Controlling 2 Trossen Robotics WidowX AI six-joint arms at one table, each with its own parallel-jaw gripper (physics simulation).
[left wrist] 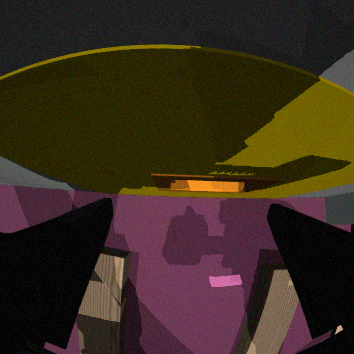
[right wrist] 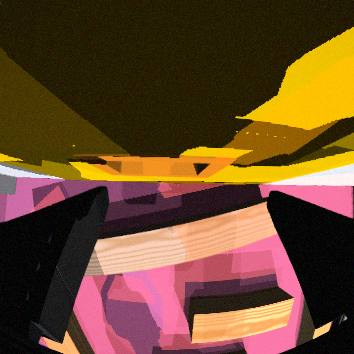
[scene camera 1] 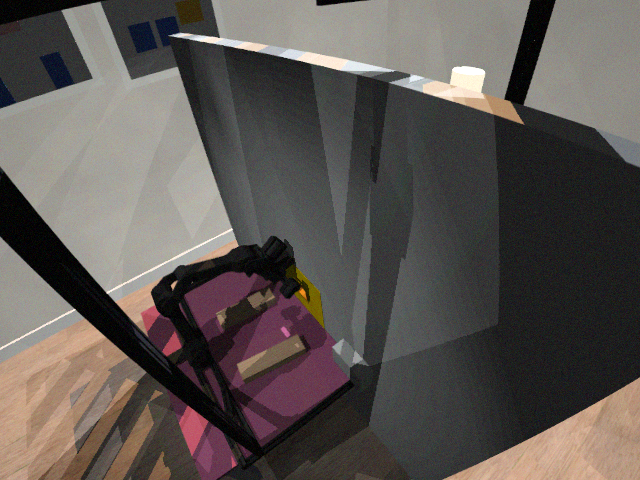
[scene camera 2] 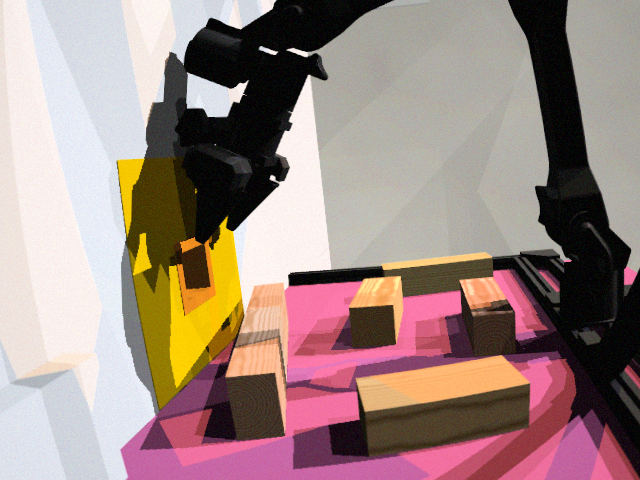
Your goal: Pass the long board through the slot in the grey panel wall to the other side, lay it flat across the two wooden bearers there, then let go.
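Places are measured from the left arm's base along level axes (x down, y back, z left), in centimetres.
Pixels of known places: left gripper, between the fingertips: (left wrist: 194,210); right gripper, between the fingertips: (right wrist: 191,197) (scene camera 2: 215,235); left arm's base, origin of its link: (scene camera 1: 202,361); right arm's base, origin of its link: (scene camera 2: 593,316).
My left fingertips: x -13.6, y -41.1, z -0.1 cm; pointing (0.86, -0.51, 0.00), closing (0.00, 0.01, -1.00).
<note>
For each thing: its top centre in the pictures, then the offset to it from my left fingertips. "*": a spot on its surface instead.
- longest wooden piece, centre of its top: (right wrist: 142,251) (scene camera 2: 261,317) dx +9.8, dy -14.8, dz -3.5 cm
- orange-edged slot, a spot on its surface: (right wrist: 150,162) (scene camera 2: 189,295) * dx +7.3, dy -6.4, dz -2.7 cm
- far black rail, centre of its top: (scene camera 2: 436,260) (right wrist: 322,328) dx +11.1, dy -33.2, dz +26.5 cm
- light grey block, a spot on its surface: (scene camera 1: 347,355) * dx +5.5, dy +0.8, dz -32.3 cm
In scene camera 2, the longest wooden piece (scene camera 2: 258,361) (right wrist: 185,245), seemingly the long board, lies along the foot of the panel on the pink table. Two wooden bearers (scene camera 1: 272,357) (left wrist: 102,300) lie apart on the other side. The grey panel wall (scene camera 1: 289,155) carries a yellow plate (scene camera 1: 313,304) (scene camera 2: 170,356) (left wrist: 150,120) (right wrist: 175,75) with an orange-edged slot (scene camera 2: 199,301) (left wrist: 215,186) (right wrist: 150,162). My left gripper (scene camera 1: 292,287) (left wrist: 194,210) is open and empty, close to the plate. My right gripper (scene camera 2: 216,233) (right wrist: 191,197) is open and empty, beside the slot, above the long piece.
In scene camera 2, several shorter wooden blocks lie on the table: one in front (scene camera 2: 444,403), two end-on (scene camera 2: 376,310) (scene camera 2: 487,315) and one by the far black rail (scene camera 2: 439,273). A light grey block (scene camera 1: 347,355) stands at the panel's foot in scene camera 1.
</note>
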